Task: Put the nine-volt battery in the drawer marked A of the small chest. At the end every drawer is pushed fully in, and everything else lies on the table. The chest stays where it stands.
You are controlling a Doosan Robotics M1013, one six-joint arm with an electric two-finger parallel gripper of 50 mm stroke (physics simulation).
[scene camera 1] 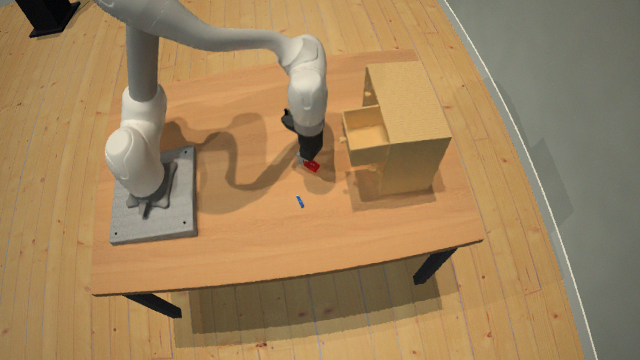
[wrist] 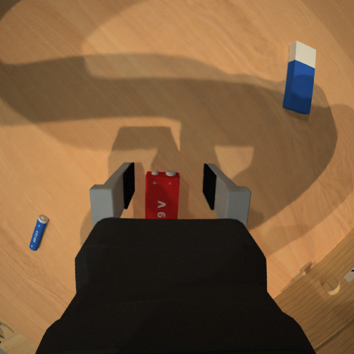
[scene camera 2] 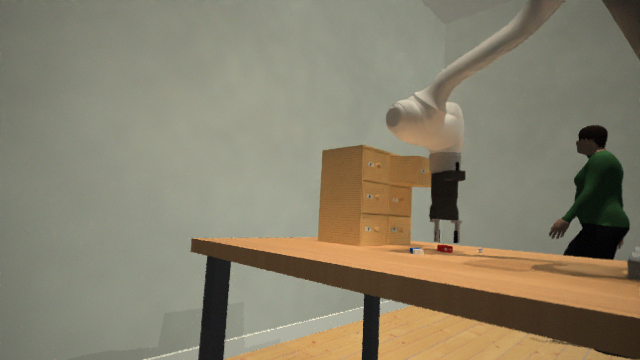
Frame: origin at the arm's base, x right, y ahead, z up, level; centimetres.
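Seen in the pictures: gripper, fingertip midpoint: (scene camera 1: 305, 157) (scene camera 2: 446, 242); arm's base, link origin: (scene camera 1: 152, 185).
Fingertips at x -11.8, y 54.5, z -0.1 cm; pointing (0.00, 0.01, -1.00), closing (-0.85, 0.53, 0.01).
Offsets run from my fingertips to a thing's top centre. Level surfaces: height alone.
The red nine-volt battery {dx +1.7, dy +1.8, dz -1.0 cm} (scene camera 1: 312, 166) (scene camera 2: 444, 248) (wrist: 162, 195) lies flat on the table. My gripper (scene camera 1: 305, 159) (scene camera 2: 446, 239) (wrist: 168, 177) is open and empty, with its fingertips low above the battery. In the wrist view the battery shows between the two fingers, roughly parallel to them and a little closer to the left one; its lower end is hidden by the gripper body. The small chest {dx -3.4, dy +30.2, dz +28.6 cm} (scene camera 1: 410, 100) (scene camera 2: 340, 195) has one top drawer {dx +5.7, dy +20.2, dz +28.0 cm} (scene camera 1: 366, 137) (scene camera 2: 410, 171) pulled out, and it looks empty. The other drawers visible in scene view 2 look shut. The drawer letters are too small to read.
A blue and white block {dx -14.7, dy -1.4, dz -1.5 cm} (scene camera 2: 416, 251) (wrist: 300, 80) and a small blue cylindrical battery {dx +14.9, dy -1.4, dz -1.8 cm} (scene camera 1: 300, 201) (scene camera 2: 480, 250) (wrist: 38, 232) lie on the table {dz -2.7 cm} (scene camera 1: 240, 255). The open drawer juts toward the arm. A person in green (scene camera 2: 600, 195) stands beyond the table.
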